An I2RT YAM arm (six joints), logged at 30 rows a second.
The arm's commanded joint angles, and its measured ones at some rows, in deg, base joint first. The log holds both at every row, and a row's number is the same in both.
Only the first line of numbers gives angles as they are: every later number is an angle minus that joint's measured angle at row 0.
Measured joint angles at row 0: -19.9 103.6 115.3 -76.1 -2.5 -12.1
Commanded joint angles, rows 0 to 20: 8.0 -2.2 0.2 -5.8 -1.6 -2.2; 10.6 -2.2 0.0 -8.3 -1.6 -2.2; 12.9 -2.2 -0.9 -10.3 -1.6 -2.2; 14.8 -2.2 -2.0 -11.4 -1.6 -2.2; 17.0 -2.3 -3.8 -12.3 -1.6 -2.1; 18.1 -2.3 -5.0 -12.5 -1.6 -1.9; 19.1 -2.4 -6.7 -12.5 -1.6 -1.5; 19.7 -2.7 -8.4 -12.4 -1.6 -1.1; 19.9 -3.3 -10.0 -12.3 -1.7 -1.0; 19.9 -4.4 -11.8 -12.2 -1.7 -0.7; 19.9 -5.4 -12.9 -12.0 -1.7 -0.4; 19.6 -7.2 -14.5 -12.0 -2.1 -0.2; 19.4 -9.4 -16.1 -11.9 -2.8 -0.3; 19.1 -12.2 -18.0 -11.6 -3.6 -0.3; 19.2 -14.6 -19.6 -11.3 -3.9 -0.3; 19.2 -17.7 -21.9 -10.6 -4.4 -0.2; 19.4 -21.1 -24.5 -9.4 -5.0 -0.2; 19.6 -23.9 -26.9 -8.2 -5.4 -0.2; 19.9 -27.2 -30.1 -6.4 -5.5 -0.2; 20.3 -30.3 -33.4 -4.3 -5.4 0.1; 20.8 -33.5 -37.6 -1.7 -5.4 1.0
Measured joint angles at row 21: 19.7 -24.5 -30.1 -5.0 -3.7 -0.9
